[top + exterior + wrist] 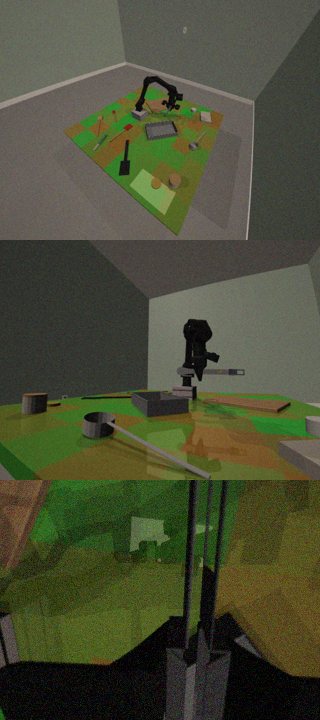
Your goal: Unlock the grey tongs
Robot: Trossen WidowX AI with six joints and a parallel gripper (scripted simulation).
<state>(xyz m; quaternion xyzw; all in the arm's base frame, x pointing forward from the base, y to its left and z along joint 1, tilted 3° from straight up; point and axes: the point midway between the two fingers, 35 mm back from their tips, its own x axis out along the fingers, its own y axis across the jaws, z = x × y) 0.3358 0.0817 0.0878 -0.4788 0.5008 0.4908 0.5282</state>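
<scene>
The wooden board is 23 cm to the left of my gripper tip, 19 cm behind it and 12 cm below it. The rest, counted from my gripper tip: black spatula (61 cm to the right, 16 cm behind, 12 cm below); red spatula (38 cm to the right, 36 cm behind, 12 cm below); roasting tin (21 cm to the right, 10 cm below, 1 cm behind).
</scene>
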